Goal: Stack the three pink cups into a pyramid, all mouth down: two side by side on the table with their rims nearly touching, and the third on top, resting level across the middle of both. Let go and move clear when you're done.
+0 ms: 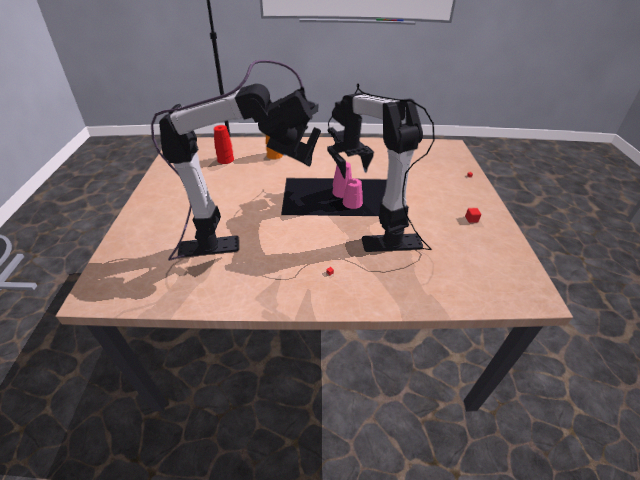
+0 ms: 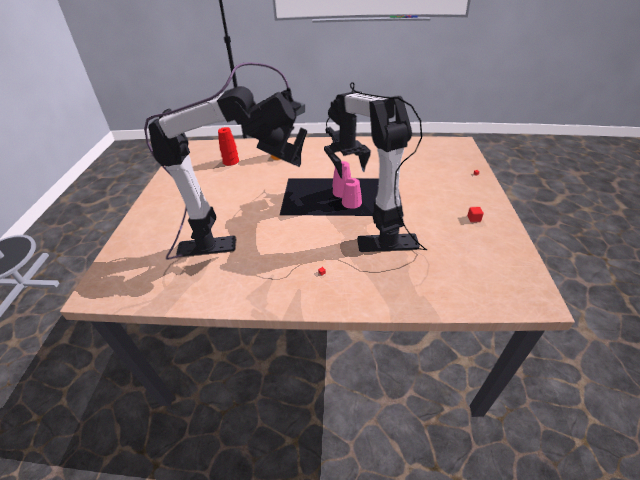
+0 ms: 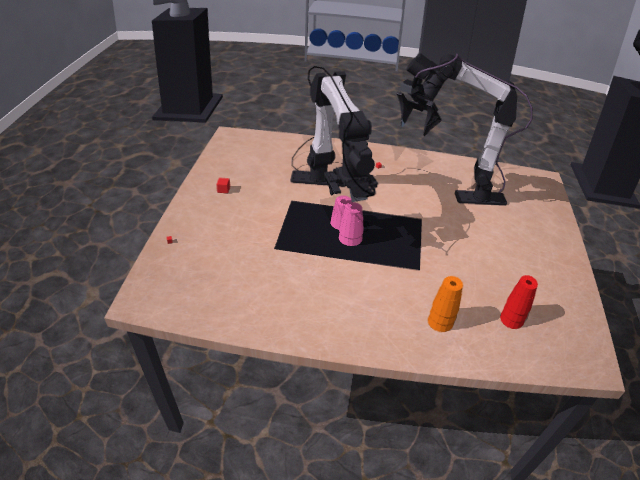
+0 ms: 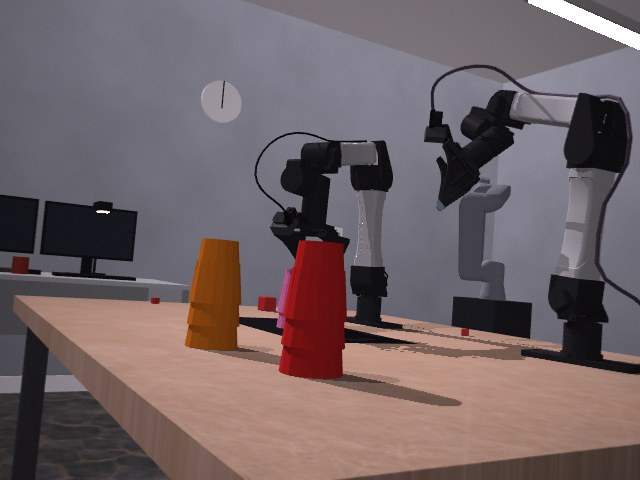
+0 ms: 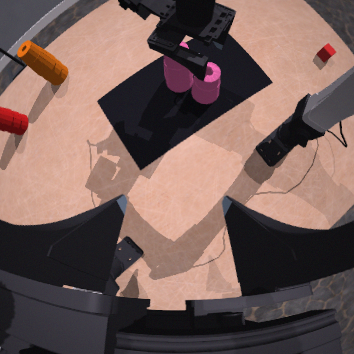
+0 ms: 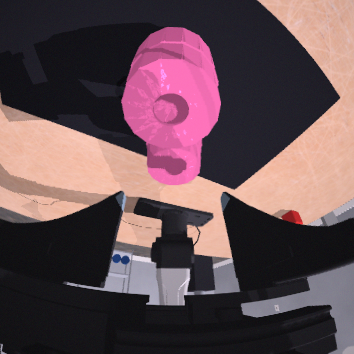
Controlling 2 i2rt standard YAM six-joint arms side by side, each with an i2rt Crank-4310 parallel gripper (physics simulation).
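Places are measured from the left arm's base along level axes (x ahead, y left, z up), in centimetres.
Where they show: left gripper, fingertip midpoint: [image 1: 298,159] [image 2: 288,160] [image 3: 412,130] [image 4: 440,205] [image 5: 174,197]; right gripper, fingertip midpoint: [image 1: 354,175] [image 2: 352,174] [image 3: 344,192] [image 5: 210,62] [image 6: 172,193]; left arm's base, origin of the base link: [image 1: 209,247] [image 2: 206,247] [image 3: 480,198] [image 4: 580,363] [image 5: 113,263]; right arm's base, origin of the base link: [image 1: 392,243] [image 2: 388,243] [image 3: 318,179] [image 4: 367,324] [image 5: 286,135] [image 6: 174,211].
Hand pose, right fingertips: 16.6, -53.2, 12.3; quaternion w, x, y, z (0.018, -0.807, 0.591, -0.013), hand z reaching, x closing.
Observation:
Each offset is from my right fingertips to the centre of the thing, as dx, dy, dz. Level surfaces: height alone.
A taller pink stack {+7.4, +2.9, -4.6} [image 1: 339,184] [image 3: 351,222] [image 5: 177,76] [image 6: 172,75] stands mouth down on the black mat {dz -12.3} [image 3: 305,242] [image 5: 125,105]; a seam low on its side looks like two nested cups. A shorter single pink cup {-0.1, +0.5, -7.8} [image 1: 353,195] [image 3: 337,215] [image 5: 206,91] stands mouth down beside it, nearer the arm bases. The two are very close; whether the rims touch is unclear. My right gripper [image 1: 355,172] [image 6: 172,193] is open and empty, just above the cups. My left gripper [image 3: 414,129] [image 5: 174,197] is open and empty, high above the table, away from the cups.
An orange cup stack {+42.4, +26.4, -1.4} [image 3: 444,304] [image 4: 214,294] and a red cup stack {+41.0, +49.2, -1.4} [image 3: 518,303] [image 4: 314,310] stand on the side opposite the arm bases. A red cube {-16.7, -41.9, -10.3} [image 1: 473,215] [image 3: 223,185] and small red cubes [image 1: 330,271] [image 3: 169,239] lie on the table.

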